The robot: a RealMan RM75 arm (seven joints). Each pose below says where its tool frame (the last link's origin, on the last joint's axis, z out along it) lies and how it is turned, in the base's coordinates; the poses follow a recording.
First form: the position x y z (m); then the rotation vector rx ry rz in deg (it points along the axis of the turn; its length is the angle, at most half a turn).
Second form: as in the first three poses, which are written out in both.
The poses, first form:
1: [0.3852 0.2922 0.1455 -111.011 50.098 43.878]
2: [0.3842 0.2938 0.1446 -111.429 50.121 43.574]
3: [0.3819 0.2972 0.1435 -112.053 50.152 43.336]
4: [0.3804 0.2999 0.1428 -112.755 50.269 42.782]
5: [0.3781 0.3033 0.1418 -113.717 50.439 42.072]
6: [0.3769 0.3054 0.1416 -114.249 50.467 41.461]
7: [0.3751 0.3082 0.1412 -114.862 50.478 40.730]
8: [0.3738 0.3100 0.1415 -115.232 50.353 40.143]
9: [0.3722 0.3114 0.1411 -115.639 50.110 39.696]
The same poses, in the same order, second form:
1: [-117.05 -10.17 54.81 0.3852 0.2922 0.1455]
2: [-117.47 -10.12 54.59 0.3842 0.2938 0.1446]
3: [-118.06 -10.20 54.36 0.3819 0.2972 0.1435]
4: [-118.81 -10.07 54.02 0.3804 0.2999 0.1428]
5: [-119.82 -9.91 53.59 0.3781 0.3033 0.1418]
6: [-120.40 -9.69 53.22 0.3769 0.3054 0.1416]
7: [-121.06 -9.42 52.78 0.3751 0.3082 0.1412]
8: [-121.43 -9.19 52.37 0.3738 0.3100 0.1415]
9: [-121.78 -9.09 51.93 0.3722 0.3114 0.1411]
